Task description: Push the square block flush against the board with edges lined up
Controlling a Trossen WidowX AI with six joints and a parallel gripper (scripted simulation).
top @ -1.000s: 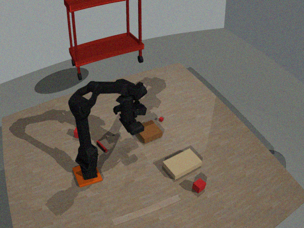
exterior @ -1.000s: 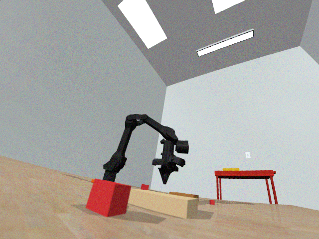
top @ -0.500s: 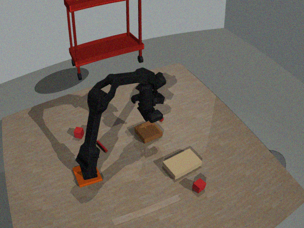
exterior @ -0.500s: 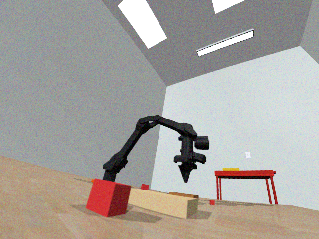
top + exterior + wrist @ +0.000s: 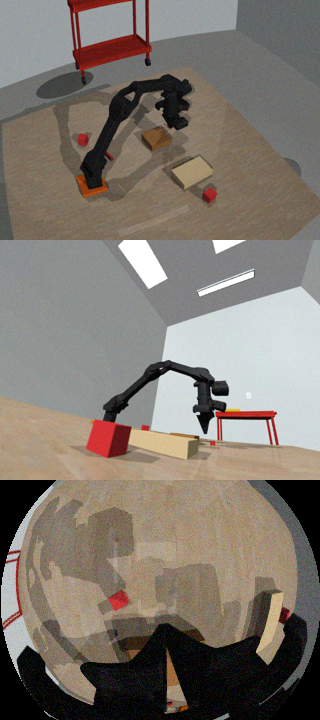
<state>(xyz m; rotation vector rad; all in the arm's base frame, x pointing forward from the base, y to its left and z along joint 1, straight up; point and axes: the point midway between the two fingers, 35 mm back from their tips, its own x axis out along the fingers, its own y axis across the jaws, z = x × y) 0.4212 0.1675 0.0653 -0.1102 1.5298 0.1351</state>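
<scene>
My gripper tip is now 20 mm short of the tiny red cube, 50 mm to the right of it and 30 mm above it. From my gripper tip the other things lie so: beige board: 20 mm behind, 260 mm to the right, 30 mm below; red bar: 320 mm behind, 20 mm to the right, 30 mm below; brown square block: 80 mm behind, 10 mm to the right, 30 mm below.
</scene>
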